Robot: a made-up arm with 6 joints.
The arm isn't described. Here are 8 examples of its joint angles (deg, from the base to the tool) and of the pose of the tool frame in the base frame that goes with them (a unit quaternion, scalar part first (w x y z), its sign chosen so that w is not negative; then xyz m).
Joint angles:
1: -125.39 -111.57 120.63 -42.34 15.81 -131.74
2: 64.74 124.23 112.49 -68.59 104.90 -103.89
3: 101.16 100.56 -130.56 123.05 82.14 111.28
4: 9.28 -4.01 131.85 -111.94 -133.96 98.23
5: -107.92 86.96 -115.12 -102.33 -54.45 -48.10
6: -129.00 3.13 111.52 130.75 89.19 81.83
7: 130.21 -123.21 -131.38 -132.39 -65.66 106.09
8: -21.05 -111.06 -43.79 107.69 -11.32 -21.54
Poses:
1: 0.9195 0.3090 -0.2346 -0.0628 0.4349 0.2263 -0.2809
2: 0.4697 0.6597 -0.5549 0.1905 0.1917 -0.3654 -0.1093
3: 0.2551 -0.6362 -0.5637 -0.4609 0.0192 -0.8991 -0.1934
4: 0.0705 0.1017 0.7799 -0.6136 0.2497 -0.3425 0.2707
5: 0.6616 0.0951 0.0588 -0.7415 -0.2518 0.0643 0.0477
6: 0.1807 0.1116 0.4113 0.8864 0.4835 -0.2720 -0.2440
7: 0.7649 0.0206 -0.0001 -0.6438 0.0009 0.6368 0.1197
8: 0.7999 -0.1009 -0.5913 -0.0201 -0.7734 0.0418 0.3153
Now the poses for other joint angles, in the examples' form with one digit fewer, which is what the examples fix.
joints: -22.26 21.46 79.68 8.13 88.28 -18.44
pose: 0.761 -0.129 0.396 0.496 0.005 -0.320 0.663
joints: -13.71 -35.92 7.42 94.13 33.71 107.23
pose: 0.290 0.236 0.819 0.435 0.059 -0.992 0.482
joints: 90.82 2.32 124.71 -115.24 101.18 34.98
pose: 0.694 -0.368 -0.438 0.437 0.018 -0.833 -0.003
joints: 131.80 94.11 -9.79 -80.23 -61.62 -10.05
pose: 0.415 0.504 -0.121 0.747 0.597 -0.127 0.127
